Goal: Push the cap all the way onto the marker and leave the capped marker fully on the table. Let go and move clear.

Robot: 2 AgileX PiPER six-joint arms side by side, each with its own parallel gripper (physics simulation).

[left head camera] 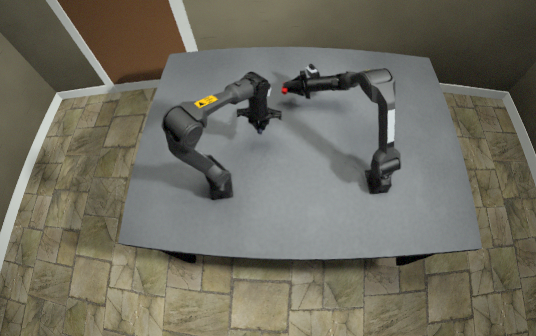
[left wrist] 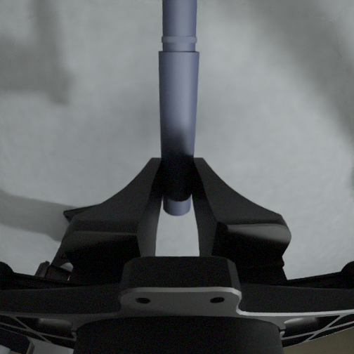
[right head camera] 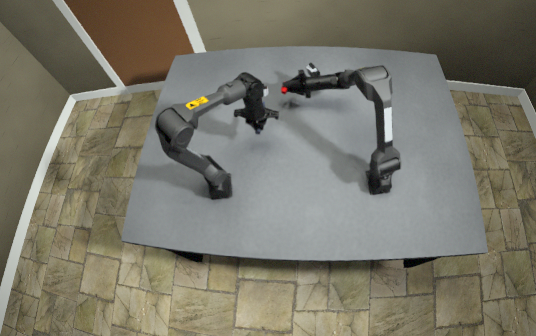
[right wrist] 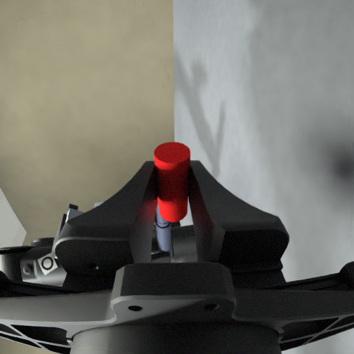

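Observation:
A blue-grey marker point(left wrist: 178, 95) point(right wrist: 163, 236) runs up out of the picture in the left wrist view; in the head views a small bluish end shows below the left fingers. My left gripper point(left wrist: 176, 171) point(left head camera: 259, 128) point(right head camera: 257, 128) is shut on the marker, above the table. A red cap point(right wrist: 172, 187) point(left head camera: 284, 90) point(right head camera: 284, 90) is between the fingers of my right gripper point(right wrist: 172, 174) point(left head camera: 289, 87) point(right head camera: 288, 87), which is shut on it and points toward picture left. Cap and marker are apart. Most of the marker is hidden by the left arm in the head views.
The grey table point(left head camera: 300, 220) point(right head camera: 300, 220) carries both arms. The left wrist stands close to picture left of the cap, with a narrow gap between. Shadows of the arms lie on the table. Walls stand behind the table's far edge.

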